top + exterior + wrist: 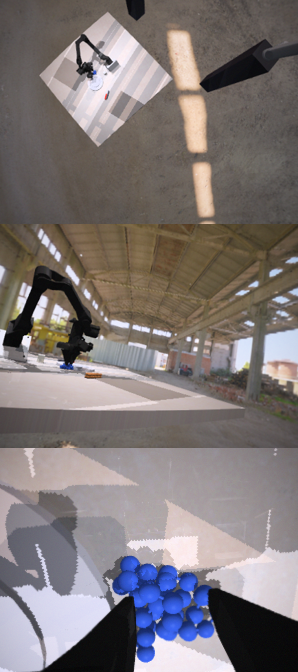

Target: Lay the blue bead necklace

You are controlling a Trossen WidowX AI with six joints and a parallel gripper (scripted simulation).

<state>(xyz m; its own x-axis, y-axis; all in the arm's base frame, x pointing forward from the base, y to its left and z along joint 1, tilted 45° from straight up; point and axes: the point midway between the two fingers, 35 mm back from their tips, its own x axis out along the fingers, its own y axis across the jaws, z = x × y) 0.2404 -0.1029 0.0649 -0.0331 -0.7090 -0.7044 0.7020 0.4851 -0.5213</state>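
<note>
My gripper tip is 110 mm to the right of the round white bead board, 70 mm short of it and 10 mm above it. Also, from my gripper tip: small white block: 120 mm to the left, 100 mm behind; then red pen-like object: 340 mm to the left, 90 mm ahead, 10 mm below.
</note>
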